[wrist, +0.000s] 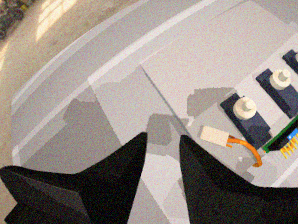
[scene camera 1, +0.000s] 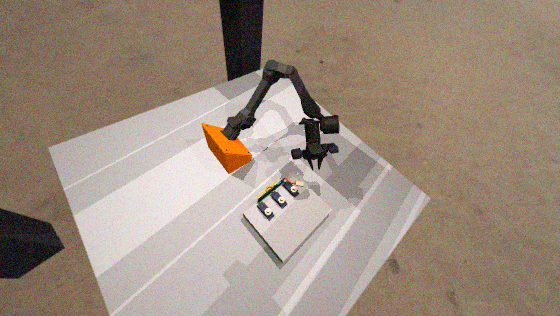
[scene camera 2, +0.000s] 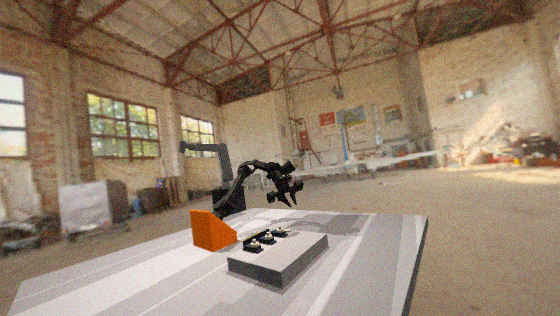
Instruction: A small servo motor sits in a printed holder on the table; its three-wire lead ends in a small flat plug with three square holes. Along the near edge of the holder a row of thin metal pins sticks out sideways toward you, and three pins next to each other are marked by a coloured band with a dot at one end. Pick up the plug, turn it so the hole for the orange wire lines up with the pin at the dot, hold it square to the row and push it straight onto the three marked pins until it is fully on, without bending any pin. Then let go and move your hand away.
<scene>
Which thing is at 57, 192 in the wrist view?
My gripper.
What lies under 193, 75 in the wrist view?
A grey printed holder.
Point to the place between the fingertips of my gripper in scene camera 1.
315, 169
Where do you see a grey printed holder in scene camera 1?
291, 225
</scene>
